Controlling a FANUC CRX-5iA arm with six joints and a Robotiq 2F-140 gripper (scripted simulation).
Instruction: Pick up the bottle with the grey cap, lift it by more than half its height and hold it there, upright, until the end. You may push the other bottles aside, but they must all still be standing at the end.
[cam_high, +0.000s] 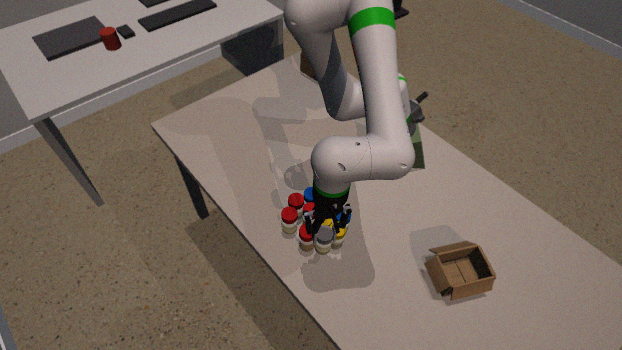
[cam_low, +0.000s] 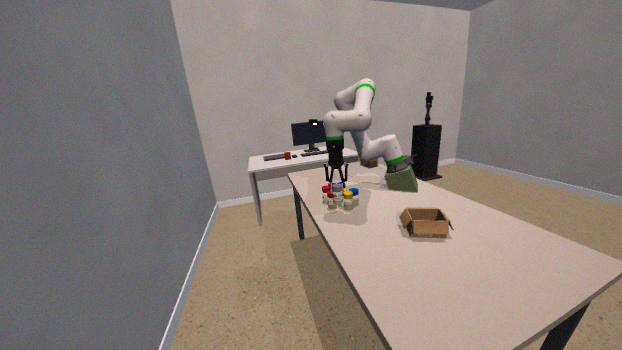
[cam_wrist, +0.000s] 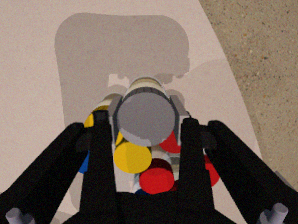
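The grey-capped bottle lies 40 mm below my hand. Round my hand: yellow-capped bottle 100 mm below, 70 mm behind, 10 mm to the right.
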